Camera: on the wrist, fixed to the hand. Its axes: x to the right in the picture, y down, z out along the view.
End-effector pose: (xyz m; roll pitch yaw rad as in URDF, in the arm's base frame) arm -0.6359 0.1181 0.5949 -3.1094 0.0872 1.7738
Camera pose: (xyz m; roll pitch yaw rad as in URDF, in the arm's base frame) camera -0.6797 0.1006 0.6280 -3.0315 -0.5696 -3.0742
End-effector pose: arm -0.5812 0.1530 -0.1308 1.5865 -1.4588 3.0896
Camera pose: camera -0.6281 0.1240 -0.1472 1.5938 0.0282 -2.6308
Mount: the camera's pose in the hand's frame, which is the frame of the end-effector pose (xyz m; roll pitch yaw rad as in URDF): -0.0112 -0.0474 -0.0307 0.0038 0.5469 -1.4929
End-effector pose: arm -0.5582 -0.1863 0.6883 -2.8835 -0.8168 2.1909
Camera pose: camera -0.5670 -0.2394 0.7087 2.1327 -0.5722 -1.9146
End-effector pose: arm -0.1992 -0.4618 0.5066 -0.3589 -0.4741 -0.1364
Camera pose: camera -0.2111 -0.5158 0.4907 0.4538 0.1372 -1.5604
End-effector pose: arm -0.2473 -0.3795 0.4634 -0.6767 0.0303 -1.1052
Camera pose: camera -0.3024 -0.3949 0.4695 -0.0758 -0.1261 -2.6051
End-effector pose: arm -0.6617 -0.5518 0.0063 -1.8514 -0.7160 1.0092
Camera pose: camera -0.6712 -0.5977 0.0397 1.2162 -0.8782 -1.7064
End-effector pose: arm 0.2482 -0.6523 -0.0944 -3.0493 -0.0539 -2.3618
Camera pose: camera 0.2887 -0.6747 -0.0601 3.0872 -0.6423 -0.8338
